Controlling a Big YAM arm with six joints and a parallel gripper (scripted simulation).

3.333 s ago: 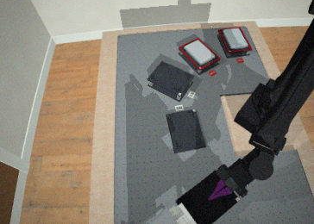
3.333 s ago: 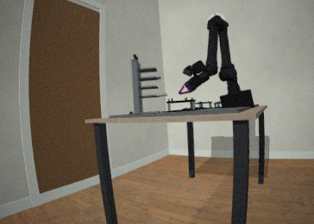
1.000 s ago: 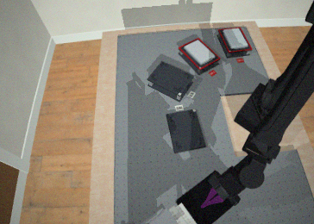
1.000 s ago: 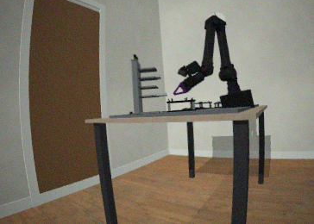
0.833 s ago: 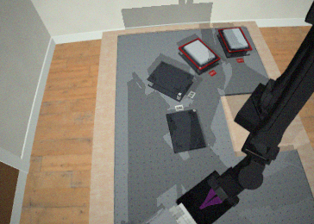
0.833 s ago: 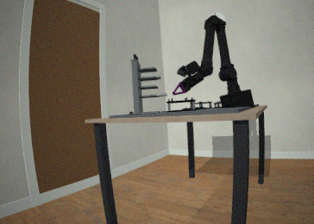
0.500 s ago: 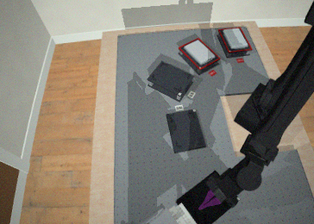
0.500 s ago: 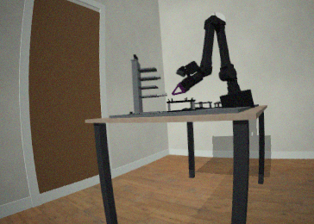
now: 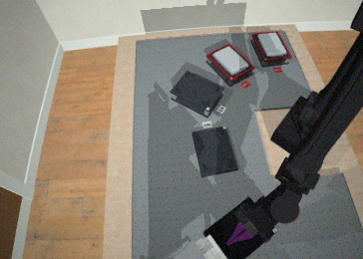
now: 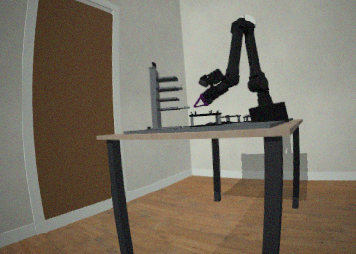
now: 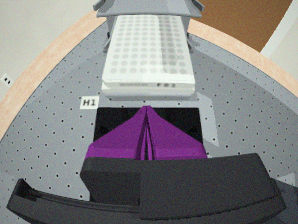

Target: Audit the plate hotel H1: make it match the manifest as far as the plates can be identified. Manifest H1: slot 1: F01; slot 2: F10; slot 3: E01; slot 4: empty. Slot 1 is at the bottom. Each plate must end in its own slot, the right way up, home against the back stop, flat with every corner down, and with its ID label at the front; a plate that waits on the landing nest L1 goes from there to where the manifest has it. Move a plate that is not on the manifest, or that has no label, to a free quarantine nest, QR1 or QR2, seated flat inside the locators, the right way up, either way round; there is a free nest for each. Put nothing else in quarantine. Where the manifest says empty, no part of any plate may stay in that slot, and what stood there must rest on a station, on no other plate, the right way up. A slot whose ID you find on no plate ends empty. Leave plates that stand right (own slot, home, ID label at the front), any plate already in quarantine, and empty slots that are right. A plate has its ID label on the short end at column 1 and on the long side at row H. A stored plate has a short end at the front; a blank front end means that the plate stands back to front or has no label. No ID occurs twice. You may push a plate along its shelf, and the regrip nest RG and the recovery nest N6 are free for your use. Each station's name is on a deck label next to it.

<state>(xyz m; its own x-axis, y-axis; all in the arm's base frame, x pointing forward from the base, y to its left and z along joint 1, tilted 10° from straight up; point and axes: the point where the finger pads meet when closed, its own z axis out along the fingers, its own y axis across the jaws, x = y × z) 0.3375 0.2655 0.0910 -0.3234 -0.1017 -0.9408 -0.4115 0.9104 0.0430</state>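
Now: the black nest 5 cm below my hand, 4 cm behind it and 2 cm to the right of it. From my hand the other things lie so: plate hotel (18 cm ahead, 8 cm to the left, 5 cm above); then L1 label (45 cm to the right, 11 cm below, 11 cm behind); then H1 deck label (12 cm to the left, 11 cm below, 2 cm ahead).
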